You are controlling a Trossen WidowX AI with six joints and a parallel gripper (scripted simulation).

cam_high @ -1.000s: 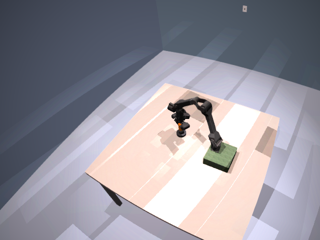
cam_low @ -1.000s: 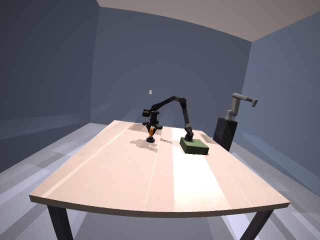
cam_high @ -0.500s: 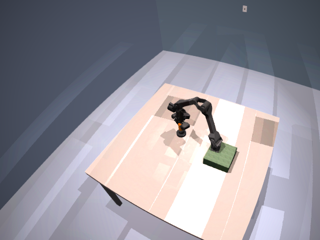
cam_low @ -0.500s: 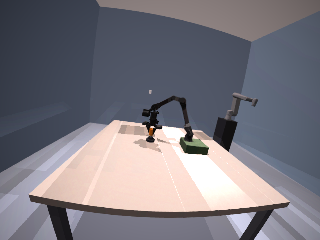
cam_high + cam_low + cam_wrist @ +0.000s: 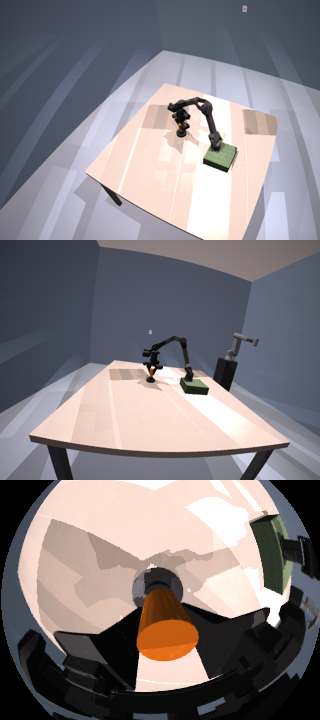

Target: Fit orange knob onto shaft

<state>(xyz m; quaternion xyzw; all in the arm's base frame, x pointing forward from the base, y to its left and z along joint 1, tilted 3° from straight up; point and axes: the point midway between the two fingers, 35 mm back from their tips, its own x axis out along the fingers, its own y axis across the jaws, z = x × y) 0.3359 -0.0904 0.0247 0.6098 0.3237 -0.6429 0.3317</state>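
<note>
The round pedestal lies 4 cm below my gripper tip. Also, from my gripper tip: orange knob 3 cm above.
</note>
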